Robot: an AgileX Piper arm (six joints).
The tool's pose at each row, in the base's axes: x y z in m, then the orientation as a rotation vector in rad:
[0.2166, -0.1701, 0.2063, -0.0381, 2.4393, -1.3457]
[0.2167, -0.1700, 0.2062, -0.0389, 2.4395, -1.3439]
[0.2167, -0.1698, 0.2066, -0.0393, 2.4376, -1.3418]
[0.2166, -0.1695, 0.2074, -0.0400, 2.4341, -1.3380]
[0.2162, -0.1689, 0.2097, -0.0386, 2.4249, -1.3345]
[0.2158, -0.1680, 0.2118, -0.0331, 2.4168, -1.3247]
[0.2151, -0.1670, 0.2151, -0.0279, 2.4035, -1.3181]
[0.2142, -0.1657, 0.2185, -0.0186, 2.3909, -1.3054]
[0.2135, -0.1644, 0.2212, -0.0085, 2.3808, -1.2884]
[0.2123, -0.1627, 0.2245, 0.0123, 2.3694, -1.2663]
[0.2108, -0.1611, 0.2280, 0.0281, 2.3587, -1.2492]
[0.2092, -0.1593, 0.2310, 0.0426, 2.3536, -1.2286]
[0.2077, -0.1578, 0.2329, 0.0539, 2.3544, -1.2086]
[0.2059, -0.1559, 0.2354, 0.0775, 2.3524, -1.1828]
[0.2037, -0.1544, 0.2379, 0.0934, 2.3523, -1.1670]
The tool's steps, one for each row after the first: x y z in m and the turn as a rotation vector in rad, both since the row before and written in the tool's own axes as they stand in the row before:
[-0.0001, 0.0002, 0.0000, -0.0013, -0.0008, 0.0000]
[-0.0002, -0.0002, -0.0004, -0.0007, -0.0024, 0.0011]
[-0.0002, -0.0005, -0.0007, -0.0012, -0.0045, 0.0021]
[-0.0004, -0.0016, -0.0017, 0.0013, -0.0082, 0.0053]
[-0.0005, -0.0013, -0.0019, -0.0024, -0.0083, 0.0096]
[-0.0006, -0.0023, -0.0026, 0.0013, -0.0114, 0.0102]
[-0.0006, -0.0022, -0.0030, -0.0021, -0.0117, 0.0146]
[-0.0006, -0.0016, -0.0026, -0.0055, -0.0109, 0.0157]
[-0.0005, -0.0019, -0.0034, -0.0066, -0.0100, 0.0246]
[-0.0003, -0.0022, -0.0035, -0.0046, -0.0092, 0.0196]
[-0.0002, -0.0016, -0.0035, -0.0089, -0.0061, 0.0181]
[0.0002, -0.0009, -0.0027, -0.0110, -0.0020, 0.0138]
[0.0001, -0.0012, -0.0034, -0.0117, -0.0017, 0.0245]
[0.0005, -0.0015, -0.0033, -0.0072, 0.0006, 0.0155]

